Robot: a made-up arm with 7 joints. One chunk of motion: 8 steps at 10 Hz.
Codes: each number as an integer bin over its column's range. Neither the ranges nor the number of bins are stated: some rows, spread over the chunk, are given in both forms.
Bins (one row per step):
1: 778 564 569 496 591 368 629
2: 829 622 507 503 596 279 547
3: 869 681 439 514 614 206 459
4: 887 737 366 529 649 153 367
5: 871 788 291 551 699 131 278
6: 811 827 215 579 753 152 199
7: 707 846 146 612 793 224 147
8: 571 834 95 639 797 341 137
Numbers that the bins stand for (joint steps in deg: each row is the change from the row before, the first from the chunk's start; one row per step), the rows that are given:
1: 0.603 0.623 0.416 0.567 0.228 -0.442 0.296
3: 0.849 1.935 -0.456 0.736 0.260 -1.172 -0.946
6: 0.692 3.572 -1.958 1.348 0.455 -1.415 -2.846
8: 0.043 3.650 -2.763 1.913 0.517 -0.564 -3.299
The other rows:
2: 0.741 1.273 0.000 0.633 0.235 -0.843 -0.303
4: 0.897 2.563 -0.945 0.878 0.310 -1.411 -1.618
5: 0.854 3.134 -1.448 1.085 0.380 -1.510 -2.269
7: 0.411 3.785 -2.421 1.659 0.511 -1.091 -3.226

